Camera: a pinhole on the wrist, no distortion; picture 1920 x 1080 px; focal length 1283.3 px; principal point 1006.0 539.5 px. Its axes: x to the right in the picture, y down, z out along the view. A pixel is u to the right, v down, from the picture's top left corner.
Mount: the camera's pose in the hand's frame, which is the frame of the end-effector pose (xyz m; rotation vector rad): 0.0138 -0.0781 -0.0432 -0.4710 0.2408 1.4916
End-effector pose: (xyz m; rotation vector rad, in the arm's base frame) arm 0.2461 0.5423 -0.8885 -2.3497 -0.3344 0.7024
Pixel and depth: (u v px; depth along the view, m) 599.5 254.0 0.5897
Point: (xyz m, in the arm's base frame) -0.0392 0.8539 -1.2913
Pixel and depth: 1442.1 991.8 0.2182
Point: 0.1206 0.4983 -0.9792
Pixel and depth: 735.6 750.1 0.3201
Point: 0.0279 0.6408 -1.0253
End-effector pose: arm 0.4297 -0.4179 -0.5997 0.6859 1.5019 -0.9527
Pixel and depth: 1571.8 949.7 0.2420
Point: 0.6070 -0.4451 -0.5377
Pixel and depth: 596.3 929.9 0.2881
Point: 0.5418 -0.6289 -0.4773
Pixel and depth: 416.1 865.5 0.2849
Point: 0.5171 -0.6625 -0.4828
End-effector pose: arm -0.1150 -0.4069 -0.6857 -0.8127 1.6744 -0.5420
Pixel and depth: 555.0 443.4 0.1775
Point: 0.0365 -0.4333 -0.6812
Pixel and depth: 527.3 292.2 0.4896
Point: 0.3559 -0.4149 -0.8080
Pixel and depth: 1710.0 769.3 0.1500
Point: -0.0781 -0.3433 -0.7263
